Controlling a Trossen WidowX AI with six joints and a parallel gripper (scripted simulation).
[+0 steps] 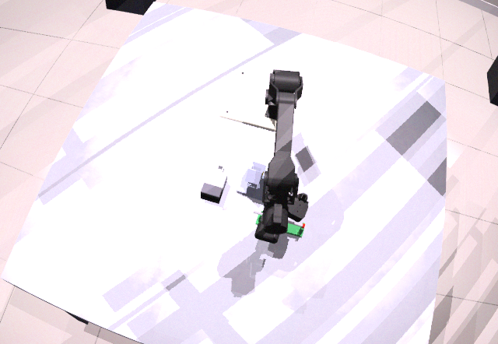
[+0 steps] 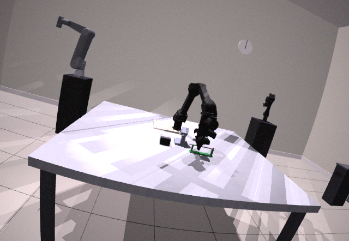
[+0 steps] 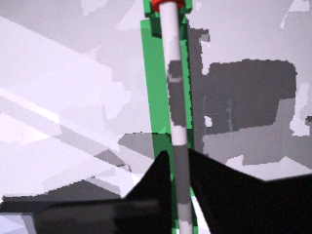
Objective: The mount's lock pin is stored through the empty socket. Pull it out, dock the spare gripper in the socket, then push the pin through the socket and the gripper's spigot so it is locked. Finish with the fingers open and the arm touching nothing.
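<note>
Now: gripper tip 20 mm to the right of the green cradle. From my gripper tip the other things lie so: grey mount (100 mm behind, 90 mm to the right, 30 mm above); then spare gripper (60 mm behind, 190 mm to the right).
</note>
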